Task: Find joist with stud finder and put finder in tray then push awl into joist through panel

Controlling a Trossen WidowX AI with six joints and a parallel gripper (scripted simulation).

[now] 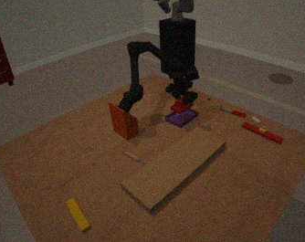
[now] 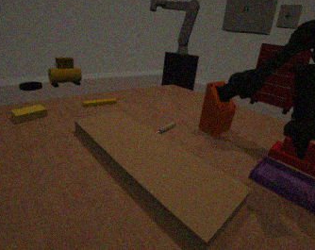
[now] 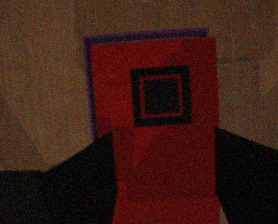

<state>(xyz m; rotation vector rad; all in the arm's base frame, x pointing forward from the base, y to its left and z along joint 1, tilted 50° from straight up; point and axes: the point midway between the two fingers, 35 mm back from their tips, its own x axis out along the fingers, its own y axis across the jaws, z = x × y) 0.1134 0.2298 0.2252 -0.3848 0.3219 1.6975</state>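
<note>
My gripper tip is 10 mm to the left of the purple tray and 80 mm above it. From my gripper tip the other things lie so: red-handled pointed tool 160 mm ahead, 260 mm to the left, 90 mm below; then stud finder 10 mm to the left, 20 mm above; then awl 100 mm ahead, 410 mm to the right, 90 mm below.
</note>
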